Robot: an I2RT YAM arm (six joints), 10 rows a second.
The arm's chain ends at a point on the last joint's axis. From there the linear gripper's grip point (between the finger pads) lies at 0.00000 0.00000 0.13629 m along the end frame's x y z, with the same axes.
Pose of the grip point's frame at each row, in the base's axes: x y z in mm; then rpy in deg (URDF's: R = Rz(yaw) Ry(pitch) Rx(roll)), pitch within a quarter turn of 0, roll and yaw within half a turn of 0:
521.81, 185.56, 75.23, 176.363, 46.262, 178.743
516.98, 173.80, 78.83, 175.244, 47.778, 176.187
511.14, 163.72, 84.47, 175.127, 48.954, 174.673
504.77, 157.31, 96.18, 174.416, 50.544, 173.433
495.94, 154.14, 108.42, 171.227, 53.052, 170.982
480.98, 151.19, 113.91, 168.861, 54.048, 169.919
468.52, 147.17, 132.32, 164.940, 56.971, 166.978
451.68, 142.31, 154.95, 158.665, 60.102, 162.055
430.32, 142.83, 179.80, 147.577, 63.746, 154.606
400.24, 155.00, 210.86, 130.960, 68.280, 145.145
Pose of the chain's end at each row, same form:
423.37, 179.07, 169.27, 176.363, 46.262, 178.743
415.87, 169.21, 170.10, 175.244, 47.778, 176.187
408.09, 161.70, 173.64, 175.127, 48.954, 174.673
399.21, 156.11, 182.38, 174.416, 50.544, 173.433
386.37, 150.48, 189.38, 171.227, 53.052, 170.982
369.79, 144.21, 192.42, 168.861, 54.048, 169.919
353.04, 137.53, 204.06, 164.940, 56.971, 166.978
331.70, 129.05, 218.23, 158.665, 60.102, 162.055
305.78, 121.06, 230.69, 147.577, 63.746, 154.606
273.31, 117.98, 243.92, 130.960, 68.280, 145.145

